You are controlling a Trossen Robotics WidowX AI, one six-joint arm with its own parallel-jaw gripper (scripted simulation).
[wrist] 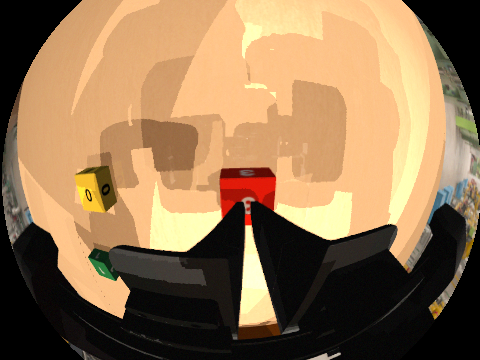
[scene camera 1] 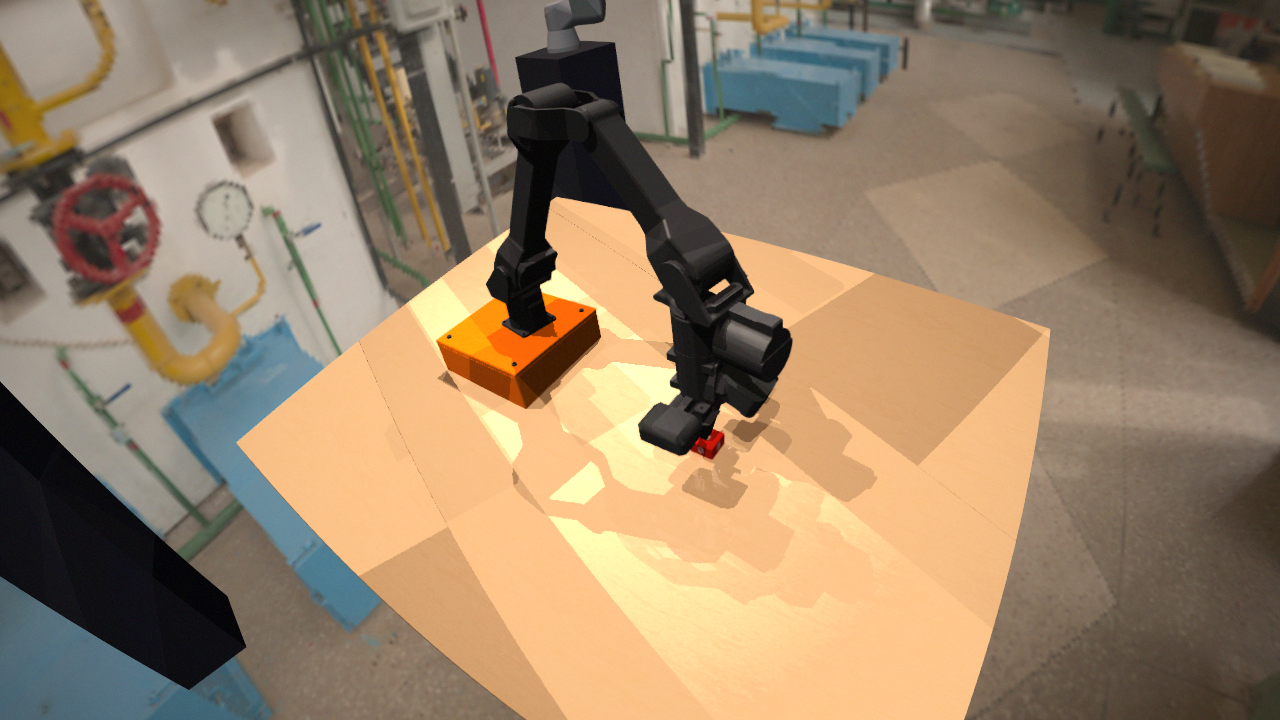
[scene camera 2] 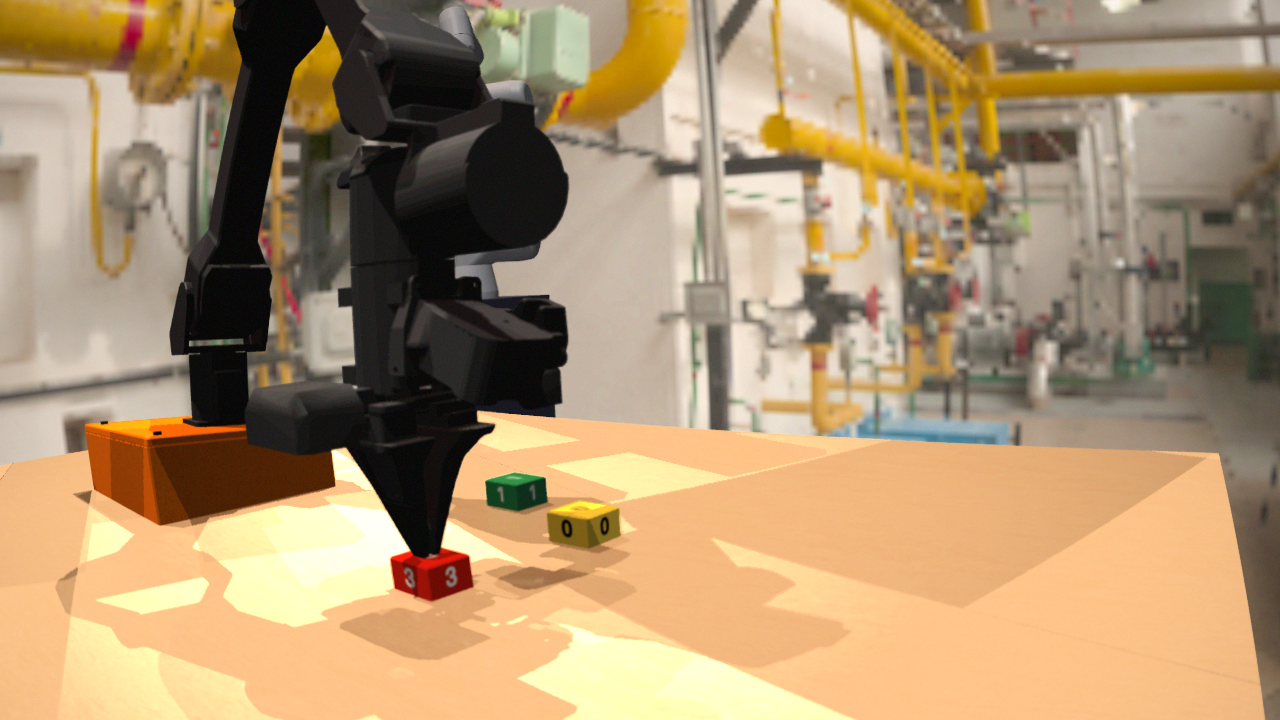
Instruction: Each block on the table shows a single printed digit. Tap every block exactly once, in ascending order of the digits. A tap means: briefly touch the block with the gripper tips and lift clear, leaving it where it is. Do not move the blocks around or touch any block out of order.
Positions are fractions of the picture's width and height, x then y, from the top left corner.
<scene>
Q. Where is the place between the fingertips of my gripper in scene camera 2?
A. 0.33, 0.77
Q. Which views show the yellow block marked 0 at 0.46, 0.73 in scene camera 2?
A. The wrist view and scene camera 2 only.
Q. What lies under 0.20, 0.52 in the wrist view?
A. A yellow block marked 0.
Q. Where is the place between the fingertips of my gripper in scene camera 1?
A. At 0.55, 0.61
</scene>
